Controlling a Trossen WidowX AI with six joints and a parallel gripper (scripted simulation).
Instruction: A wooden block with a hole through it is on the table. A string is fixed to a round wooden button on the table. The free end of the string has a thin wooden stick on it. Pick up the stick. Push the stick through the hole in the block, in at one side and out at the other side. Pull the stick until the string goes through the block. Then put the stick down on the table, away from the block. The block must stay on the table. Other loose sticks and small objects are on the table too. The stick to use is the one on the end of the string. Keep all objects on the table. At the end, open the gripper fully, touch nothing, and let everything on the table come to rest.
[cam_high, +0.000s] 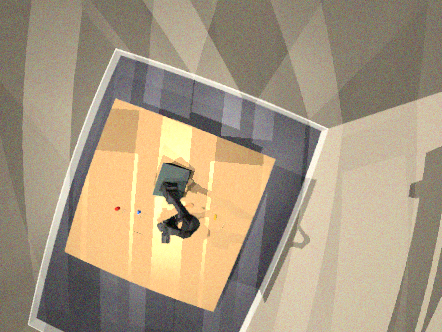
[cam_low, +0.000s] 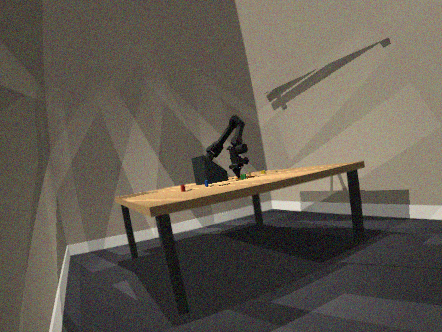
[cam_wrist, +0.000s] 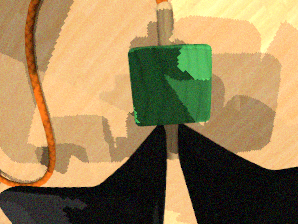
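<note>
My gripper tip is now 2 cm short of the green block, 2 cm to the right of it and 1 cm below it. The rest, counted from my gripper tip: round button (15 cm behind, 8 cm to the left); then blue object (6 cm ahead, 25 cm to the right, 1 cm above); then thin wooden stick (3 cm ahead, 3 cm to the left, 1 cm above).
</note>
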